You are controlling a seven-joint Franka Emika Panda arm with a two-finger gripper.
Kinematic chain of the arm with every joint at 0, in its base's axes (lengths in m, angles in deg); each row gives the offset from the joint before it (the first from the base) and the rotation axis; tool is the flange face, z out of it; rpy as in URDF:
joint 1: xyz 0 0 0.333 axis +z
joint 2: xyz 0 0 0 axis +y
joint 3: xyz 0 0 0.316 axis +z
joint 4: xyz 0.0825 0 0 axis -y
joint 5: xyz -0.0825 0 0.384 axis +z
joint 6: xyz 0 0 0 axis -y
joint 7: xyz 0.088 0 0 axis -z
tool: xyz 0 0 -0.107 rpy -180 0 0
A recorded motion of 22 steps. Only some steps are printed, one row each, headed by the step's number.
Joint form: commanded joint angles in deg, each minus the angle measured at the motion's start. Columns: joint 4, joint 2, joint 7, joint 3, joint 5, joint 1, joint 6.
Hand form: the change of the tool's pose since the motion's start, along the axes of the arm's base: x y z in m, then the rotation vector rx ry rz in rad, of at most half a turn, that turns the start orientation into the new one. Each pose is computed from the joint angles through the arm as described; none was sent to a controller.
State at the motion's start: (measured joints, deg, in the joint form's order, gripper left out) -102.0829 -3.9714 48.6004 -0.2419 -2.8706 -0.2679 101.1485
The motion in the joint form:
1: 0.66 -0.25 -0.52 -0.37 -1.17 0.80 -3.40
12: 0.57 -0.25 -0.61 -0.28 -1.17 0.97 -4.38
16: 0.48 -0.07 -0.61 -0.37 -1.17 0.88 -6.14
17: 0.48 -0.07 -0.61 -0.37 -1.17 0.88 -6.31
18: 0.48 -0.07 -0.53 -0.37 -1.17 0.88 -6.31
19: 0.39 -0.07 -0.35 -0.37 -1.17 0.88 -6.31
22: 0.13 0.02 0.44 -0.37 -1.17 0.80 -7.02
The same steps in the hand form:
1: -0.0063 0.0018 0.0026 -0.0203 0.0440 0.0158
12: -0.0083 0.0041 0.0004 -0.0205 0.0627 0.0209
16: -0.0110 0.0022 -0.0047 -0.0202 0.0981 0.0160
17: -0.0113 0.0022 -0.0049 -0.0202 0.1011 0.0158
18: -0.0113 0.0022 -0.0049 -0.0202 0.1010 0.0144
19: -0.0114 0.0022 -0.0057 -0.0202 0.1024 0.0113
22: -0.0128 0.0014 -0.0096 -0.0202 0.1200 -0.0046

